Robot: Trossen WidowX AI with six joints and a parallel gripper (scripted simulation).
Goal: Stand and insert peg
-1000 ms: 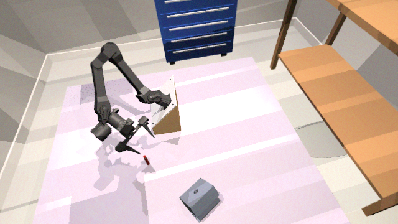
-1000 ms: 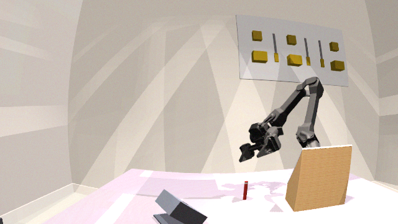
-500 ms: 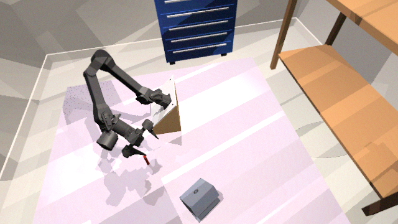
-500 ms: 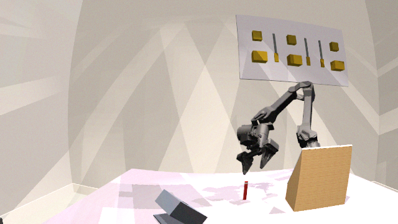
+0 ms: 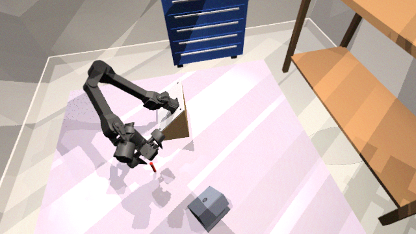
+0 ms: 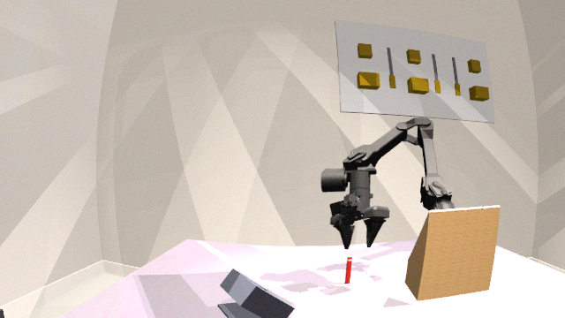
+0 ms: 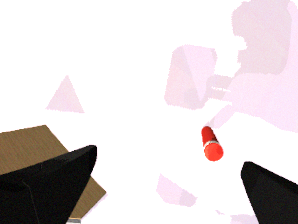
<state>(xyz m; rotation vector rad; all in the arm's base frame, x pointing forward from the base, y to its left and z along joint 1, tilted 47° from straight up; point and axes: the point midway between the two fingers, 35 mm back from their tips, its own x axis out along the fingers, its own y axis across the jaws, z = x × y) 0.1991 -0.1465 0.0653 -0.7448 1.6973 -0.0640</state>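
Now: the red peg 1 cm ahead of my gripper tip, 2 cm to the right of it and 5 cm below it. Round my gripper tip: grey sloped panel: 25 cm ahead, 18 cm to the left, 7 cm below.
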